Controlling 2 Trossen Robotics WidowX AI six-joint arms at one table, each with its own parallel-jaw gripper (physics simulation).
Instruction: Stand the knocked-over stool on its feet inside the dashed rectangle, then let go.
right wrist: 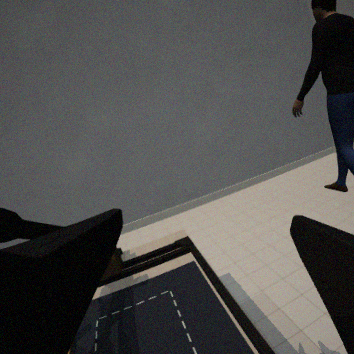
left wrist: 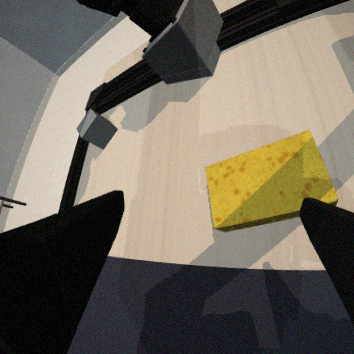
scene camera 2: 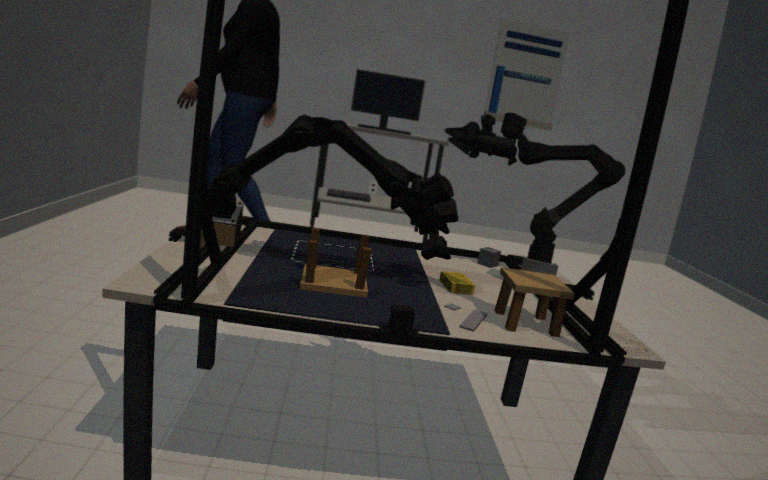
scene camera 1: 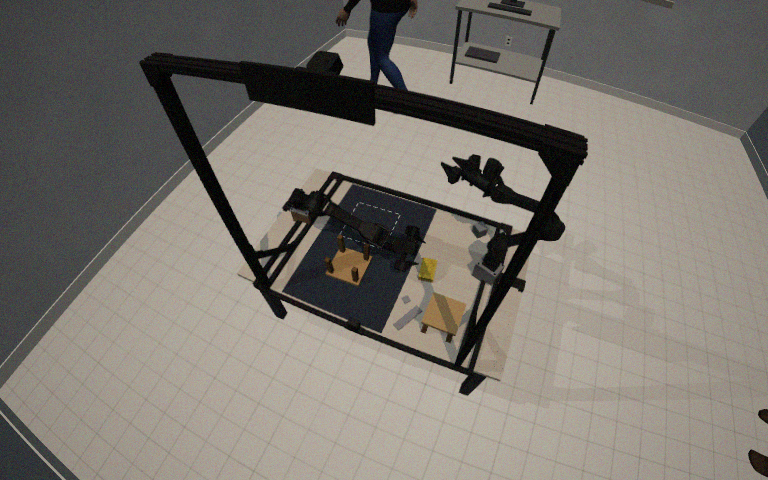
My left gripper (scene camera 2: 448, 245) is open, with nothing in its grasp. Also in view: a yellow sponge (left wrist: 266, 184). My right gripper (scene camera 2: 446, 134) is open, holding nothing.
My left gripper is seen too in the left wrist view (left wrist: 214, 202). My right gripper also shows in the right wrist view (right wrist: 206, 220) and in scene camera 1 (scene camera 1: 446, 160). The right wrist view misses the yellow sponge: it is out of frame.
